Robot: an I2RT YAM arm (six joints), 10 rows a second.
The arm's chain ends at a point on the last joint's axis. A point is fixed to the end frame.
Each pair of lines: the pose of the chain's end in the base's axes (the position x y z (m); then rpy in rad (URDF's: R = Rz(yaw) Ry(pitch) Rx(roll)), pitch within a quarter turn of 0, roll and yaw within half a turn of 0), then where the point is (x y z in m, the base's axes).
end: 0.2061 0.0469 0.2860 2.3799 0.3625 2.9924
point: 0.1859 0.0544 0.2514
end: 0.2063 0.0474 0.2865 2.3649 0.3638 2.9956
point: 0.1861 0.0552 0.2519
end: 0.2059 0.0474 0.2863 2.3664 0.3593 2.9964
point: 0.1856 0.0551 0.2518
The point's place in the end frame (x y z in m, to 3 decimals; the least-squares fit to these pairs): 0.032 -0.014 0.021
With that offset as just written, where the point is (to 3 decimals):
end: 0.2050 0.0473 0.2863 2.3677 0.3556 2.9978
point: 0.185 0.055 0.252
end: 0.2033 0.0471 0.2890 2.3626 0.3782 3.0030
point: 0.184 0.055 0.254
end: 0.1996 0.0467 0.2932 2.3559 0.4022 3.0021
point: 0.181 0.054 0.258
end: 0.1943 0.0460 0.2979 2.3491 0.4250 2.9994
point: 0.176 0.054 0.262
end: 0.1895 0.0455 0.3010 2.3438 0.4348 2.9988
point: 0.172 0.053 0.265
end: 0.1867 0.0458 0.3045 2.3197 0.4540 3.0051
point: 0.170 0.054 0.268
